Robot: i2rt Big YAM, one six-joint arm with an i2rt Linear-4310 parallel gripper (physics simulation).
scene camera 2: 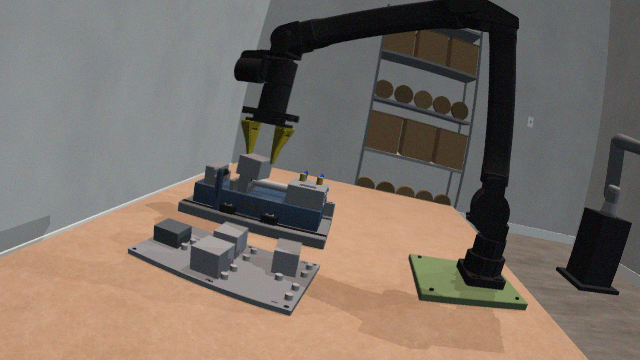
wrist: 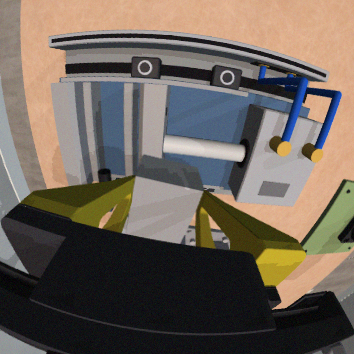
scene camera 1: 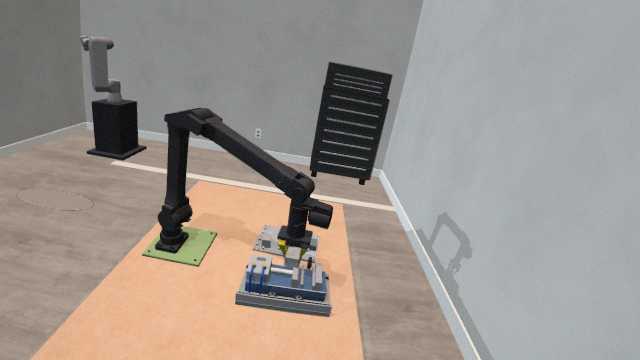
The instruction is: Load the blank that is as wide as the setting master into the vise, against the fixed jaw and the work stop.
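My gripper is shut on a light grey block, held level by its sides. The block hangs at the pallet-side edge of the blue vise, overlapping the end of the moving jaw in the wrist view. The fixed jaw stands beyond a gap. The dark work stop is beside that gap. The exact clearance below the block is unclear. Which block is the setting master cannot be told.
A grey pallet beside the vise bears a dark block, several light grey blocks and short pegs. The vise's actuator housing carries brass fittings and blue hoses. The arm stands on a green plate.
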